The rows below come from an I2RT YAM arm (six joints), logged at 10 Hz.
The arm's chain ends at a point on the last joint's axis. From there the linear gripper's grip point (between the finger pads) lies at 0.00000 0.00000 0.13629 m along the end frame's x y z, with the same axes.
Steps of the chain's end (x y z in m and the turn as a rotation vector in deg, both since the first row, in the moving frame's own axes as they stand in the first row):
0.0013 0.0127 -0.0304 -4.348 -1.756 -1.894
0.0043 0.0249 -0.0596 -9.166 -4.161 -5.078
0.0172 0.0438 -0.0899 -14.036 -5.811 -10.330
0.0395 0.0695 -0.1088 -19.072 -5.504 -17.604
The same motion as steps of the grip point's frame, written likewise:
-0.0027 0.0231 -0.0309 -4.348 -1.756 -1.894
-0.0046 0.0470 -0.0617 -9.166 -4.161 -5.078
0.0066 0.0779 -0.0946 -14.036 -5.811 -10.330
0.0337 0.1152 -0.1168 -19.072 -5.504 -17.604

